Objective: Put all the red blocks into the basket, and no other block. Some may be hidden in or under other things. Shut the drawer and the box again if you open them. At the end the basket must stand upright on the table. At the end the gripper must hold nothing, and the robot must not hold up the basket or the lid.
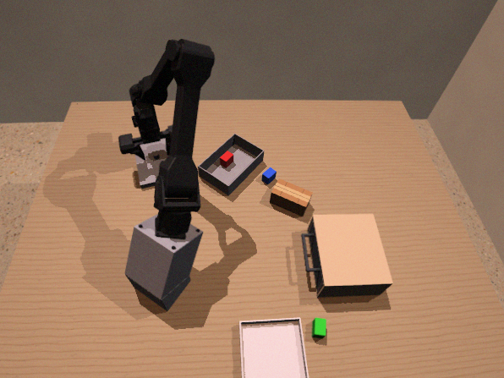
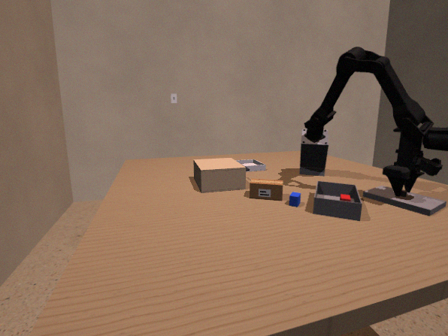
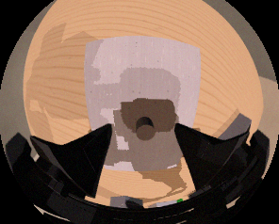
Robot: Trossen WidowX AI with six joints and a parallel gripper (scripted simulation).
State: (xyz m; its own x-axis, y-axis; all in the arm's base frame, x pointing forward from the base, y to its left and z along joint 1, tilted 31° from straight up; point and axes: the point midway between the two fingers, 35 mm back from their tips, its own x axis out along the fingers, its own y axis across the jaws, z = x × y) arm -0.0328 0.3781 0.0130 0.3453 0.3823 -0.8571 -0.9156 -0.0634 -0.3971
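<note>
Right now the knobbed lid is 40 mm below my hand. Also, from my hand: drawer: 490 mm ahead, 380 mm to the right, 20 mm below; then blue block: 350 mm ahead, 90 mm to the right, 40 mm below; then brown crate: 400 mm ahead, 180 mm to the right, 20 mm below.
</note>
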